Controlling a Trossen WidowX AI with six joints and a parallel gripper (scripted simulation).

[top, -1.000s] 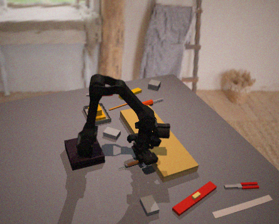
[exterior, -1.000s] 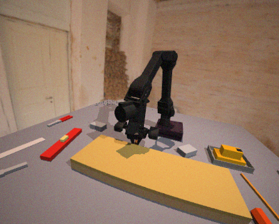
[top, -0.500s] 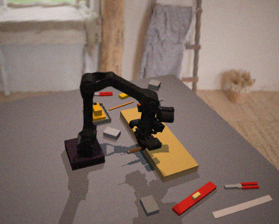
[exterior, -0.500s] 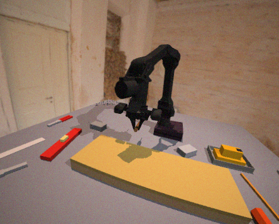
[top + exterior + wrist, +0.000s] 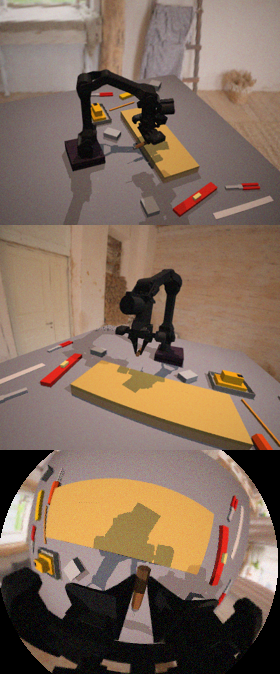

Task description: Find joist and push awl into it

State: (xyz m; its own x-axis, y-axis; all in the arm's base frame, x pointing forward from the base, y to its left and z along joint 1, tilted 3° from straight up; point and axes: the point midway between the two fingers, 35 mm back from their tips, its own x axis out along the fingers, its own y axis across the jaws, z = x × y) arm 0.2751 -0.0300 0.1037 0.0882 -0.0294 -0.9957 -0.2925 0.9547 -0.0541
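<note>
My gripper tip is 50 mm past the awl and 20 mm to the left of it. Round my gripper tip: yellow stud finder 390 mm to the left, 200 mm behind, 60 mm below; red level 270 mm to the right, 150 mm ahead, 90 mm below; grey tray 380 mm to the left, 190 mm behind, 90 mm below.
</note>
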